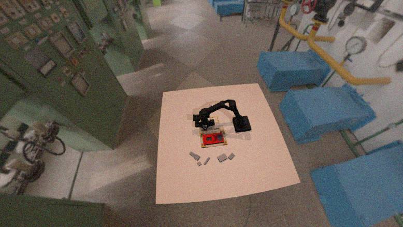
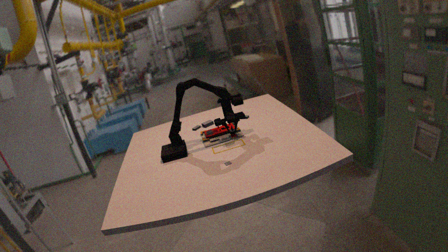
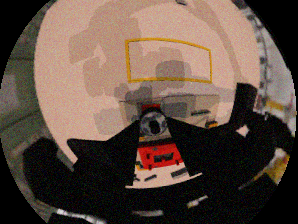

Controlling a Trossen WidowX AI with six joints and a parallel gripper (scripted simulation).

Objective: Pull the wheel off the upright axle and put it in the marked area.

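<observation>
The dark wheel lies right at my gripper tip.
</observation>
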